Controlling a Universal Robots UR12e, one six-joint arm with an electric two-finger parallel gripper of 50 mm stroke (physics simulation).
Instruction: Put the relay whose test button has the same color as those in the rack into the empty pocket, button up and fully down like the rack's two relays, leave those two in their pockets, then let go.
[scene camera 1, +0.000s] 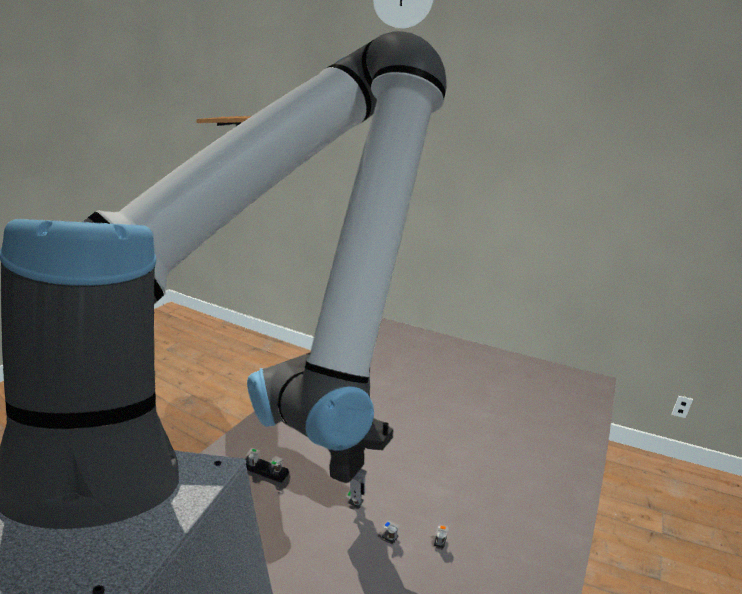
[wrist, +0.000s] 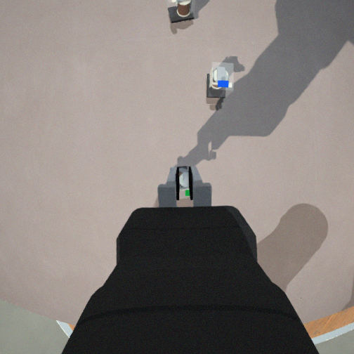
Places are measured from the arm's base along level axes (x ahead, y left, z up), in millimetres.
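Pixels of known places: gripper, between the fingertips: (scene camera 1: 358, 495); arm's base, origin of its link: (scene camera 1: 90, 482).
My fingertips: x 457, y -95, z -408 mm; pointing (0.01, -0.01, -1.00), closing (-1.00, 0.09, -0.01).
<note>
For each thing: its top centre in the pictures, then the offset to it from my fingertips. Level surfaces: height alone.
- black rack, centre of its top: (scene camera 1: 265, 464) dx +3, dy +242, dz -18 mm
- blue-button relay, centre of its top: (scene camera 1: 390, 525) dx -49, dy -95, dz +3 mm
- mat, height of its surface: dz -41 mm
- orange-button relay, centre of its top: (scene camera 1: 442, 530) dx -20, dy -192, dz +3 mm
My gripper (scene camera 1: 357, 488) (wrist: 183, 176) is shut on the green-button relay (scene camera 1: 355, 497) (wrist: 184, 178), gripping it from two sides. The relay is upright, its green button facing up. Its base is at or close to the mat; I cannot tell whether it touches. The black rack (scene camera 1: 265, 471) lies to the left in the scene view, near the robot's pedestal. Two relays with green buttons, the left one (scene camera 1: 252, 457) and the right one (scene camera 1: 276, 465), stand upright in it. The rack's empty pocket is too small to make out. The rack does not show in the wrist view.
A blue-button relay (scene camera 1: 390, 532) (wrist: 220, 78) stands on the mat (scene camera 1: 495, 433) (wrist: 90, 125), nearest to the held one. An orange-button relay (scene camera 1: 441, 536) stands farther right; part of this relay (wrist: 183, 8) shows at the wrist view's top edge. The grey pedestal (scene camera 1: 204, 532) stands left.
</note>
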